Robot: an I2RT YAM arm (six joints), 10 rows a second.
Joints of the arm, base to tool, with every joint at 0 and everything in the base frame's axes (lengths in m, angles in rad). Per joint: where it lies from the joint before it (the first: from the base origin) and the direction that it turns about. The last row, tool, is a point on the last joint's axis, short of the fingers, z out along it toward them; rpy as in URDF.
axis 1: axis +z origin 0 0 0.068
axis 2: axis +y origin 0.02 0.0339 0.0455
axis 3: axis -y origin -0.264 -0.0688 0
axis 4: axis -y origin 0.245 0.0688 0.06
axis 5: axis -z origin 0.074 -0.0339 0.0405
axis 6: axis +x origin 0.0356 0 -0.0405
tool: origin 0 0 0 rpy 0 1.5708 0
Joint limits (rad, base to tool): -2.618..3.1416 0..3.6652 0..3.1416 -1.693..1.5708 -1.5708..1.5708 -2.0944..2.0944
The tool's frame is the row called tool.
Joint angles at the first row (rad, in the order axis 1, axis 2, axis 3, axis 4, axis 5, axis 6):
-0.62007 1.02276 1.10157 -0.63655 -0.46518 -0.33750
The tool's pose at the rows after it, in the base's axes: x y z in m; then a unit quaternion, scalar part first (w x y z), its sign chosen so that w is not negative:
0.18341 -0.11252 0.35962 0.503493 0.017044 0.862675 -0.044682
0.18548 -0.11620 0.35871 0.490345 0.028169 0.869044 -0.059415
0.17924 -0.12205 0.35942 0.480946 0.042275 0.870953 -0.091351
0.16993 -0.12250 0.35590 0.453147 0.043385 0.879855 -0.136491
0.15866 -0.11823 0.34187 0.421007 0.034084 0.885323 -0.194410
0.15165 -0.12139 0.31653 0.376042 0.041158 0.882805 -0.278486
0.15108 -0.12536 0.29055 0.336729 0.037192 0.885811 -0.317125
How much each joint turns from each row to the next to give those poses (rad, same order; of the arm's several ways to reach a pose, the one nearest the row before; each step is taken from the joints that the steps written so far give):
-0.00108 0.01144 0.00130 -0.00383 0.02287 0.00002
-0.00183 0.01714 0.01184 -0.01237 0.04276 -0.00517
-0.03184 -0.00801 0.00042 -0.00765 0.04513 -0.02420
-0.01552 -0.02585 -0.01567 -0.03196 0.08205 -0.06244
0.00078 -0.06009 -0.07815 0.01272 0.10963 -0.07896
-0.00385 -0.04847 -0.12714 0.09747 0.17152 -0.07664
-0.00096 -0.00534 -0.10123 0.08019 0.09203 -0.05796

